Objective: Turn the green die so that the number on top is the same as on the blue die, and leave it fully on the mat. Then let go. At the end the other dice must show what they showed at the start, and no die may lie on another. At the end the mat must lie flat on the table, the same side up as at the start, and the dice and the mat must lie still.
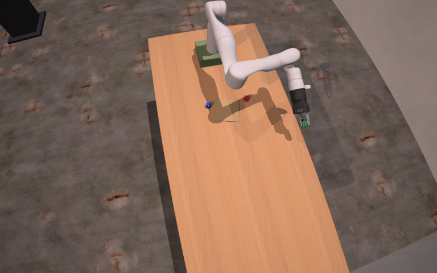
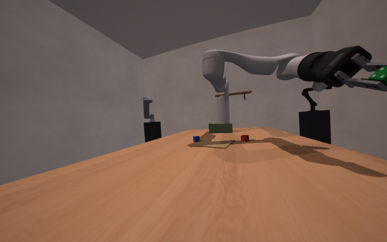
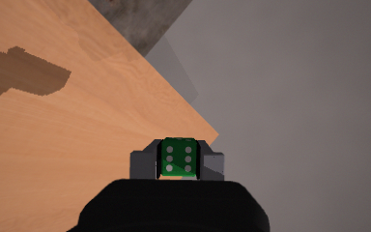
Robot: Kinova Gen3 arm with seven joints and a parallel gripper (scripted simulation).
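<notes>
My hand is 34 cm to the left of the tan mat, 22 cm past it and 16 cm above it. Round my hand: red die: 27 cm behind, 21 cm to the right, 15 cm below; blue die: 43 cm to the right, 27 cm behind, 15 cm below; green die: 1 cm ahead.
</notes>
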